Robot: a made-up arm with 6 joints. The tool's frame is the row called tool.
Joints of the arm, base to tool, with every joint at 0 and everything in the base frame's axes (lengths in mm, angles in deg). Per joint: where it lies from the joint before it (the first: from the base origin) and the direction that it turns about. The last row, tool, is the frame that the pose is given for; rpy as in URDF.
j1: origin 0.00 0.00 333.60 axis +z
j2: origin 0.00 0.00 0.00 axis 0 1 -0.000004
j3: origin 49.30 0.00 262.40 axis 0 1 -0.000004
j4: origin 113.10 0.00 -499.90 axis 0 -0.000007 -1
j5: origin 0.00 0.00 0.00 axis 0 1 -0.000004
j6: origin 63.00 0.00 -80.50 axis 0 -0.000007 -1
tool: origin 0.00 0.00 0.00 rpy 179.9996 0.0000 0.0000
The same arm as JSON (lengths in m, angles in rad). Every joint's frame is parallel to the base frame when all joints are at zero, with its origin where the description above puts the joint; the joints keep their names.
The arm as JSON. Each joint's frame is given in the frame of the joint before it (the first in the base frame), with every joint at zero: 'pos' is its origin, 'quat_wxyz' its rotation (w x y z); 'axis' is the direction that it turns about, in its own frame. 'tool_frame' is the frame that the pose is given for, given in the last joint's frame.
{"length_unit": "m", "angle_unit": "rad", "joints": [
  {"joint": "j1", "pos": [0.0, 0.0, 0.3336], "quat_wxyz": [1.0, 0.0, 0.0, 0.0], "axis": "+z"},
  {"joint": "j2", "pos": [0.0, 0.0, 0.0], "quat_wxyz": [1.0, 0.0, 0.0, 0.0], "axis": "+y"},
  {"joint": "j3", "pos": [0.0493, 0.0, 0.2624], "quat_wxyz": [1.0, 0.0, 0.0, 0.0], "axis": "+y"},
  {"joint": "j4", "pos": [0.1131, 0.0, -0.4999], "quat_wxyz": [1.0, 0.0, 0.0, 0.0], "axis": "-z"},
  {"joint": "j5", "pos": [0.0, 0.0, 0.0], "quat_wxyz": [1.0, 0.0, 0.0, 0.0], "axis": "+y"},
  {"joint": "j6", "pos": [0.063, 0.0, -0.0805], "quat_wxyz": [1.0, 0.0, 0.0, 0.0], "axis": "-z"}
], "tool_frame": {"pos": [0.0, 0.0, 0.0], "quat_wxyz": [0.000003, 1.0, 0.0, 0.0]}}

